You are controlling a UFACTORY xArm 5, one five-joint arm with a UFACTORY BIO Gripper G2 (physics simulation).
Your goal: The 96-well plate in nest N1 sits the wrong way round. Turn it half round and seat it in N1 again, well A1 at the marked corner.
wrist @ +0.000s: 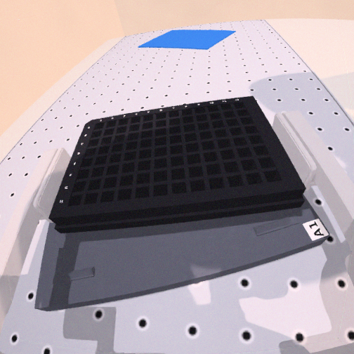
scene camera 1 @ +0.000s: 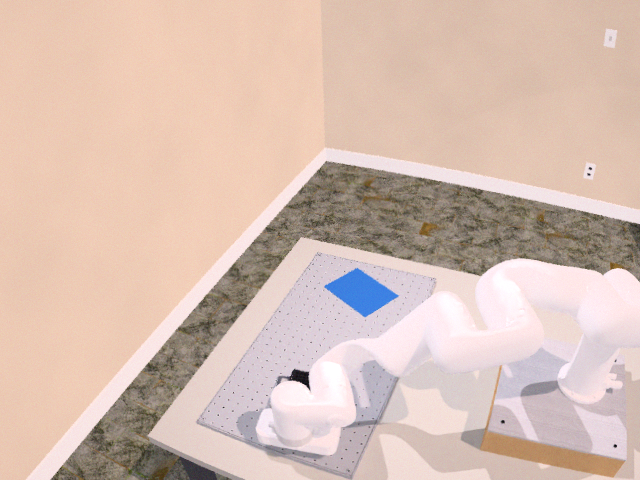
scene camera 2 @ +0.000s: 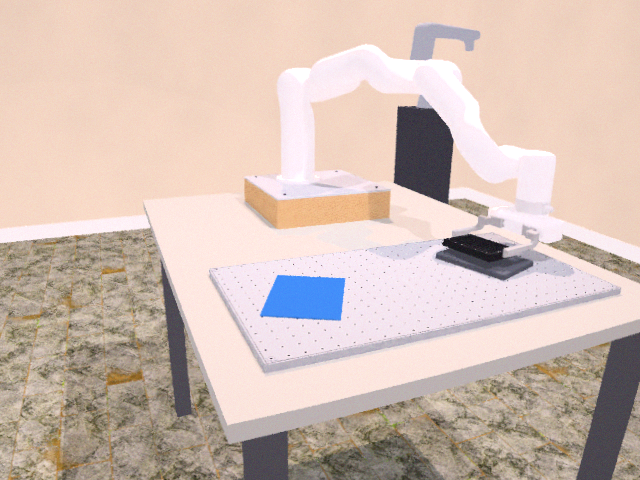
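Note:
The black 96-well plate (scene camera 1: pixel 300 377) (scene camera 2: pixel 473 247) (wrist: pixel 175 160) is between the fingers of my gripper (scene camera 2: pixel 478 245) (wrist: pixel 175 165), which is shut on its two short sides. In scene camera 2 it is held a little above the dark grey nest N1 (scene camera 2: pixel 485 265) (wrist: pixel 150 260), with a gap between them. In the wrist view the white A1 label (wrist: pixel 316 229) is at the nest's near right corner. The plate's row letters run down its left edge and its numbers along the far edge, so its well A1 is at the far left. In scene camera 1 the arm hides the fingers and most of the plate.
A flat blue square (scene camera 1: pixel 361 292) (scene camera 2: pixel 305 298) (wrist: pixel 187 39) lies on the perforated board (scene camera 1: pixel 289 330) (scene camera 2: pixel 392 304) (wrist: pixel 240 60), away from the nest. The arm stands on a wooden-sided base (scene camera 1: pixel 553 454) (scene camera 2: pixel 330 211). A dark pillar (scene camera 2: pixel 421 149) stands behind the table.

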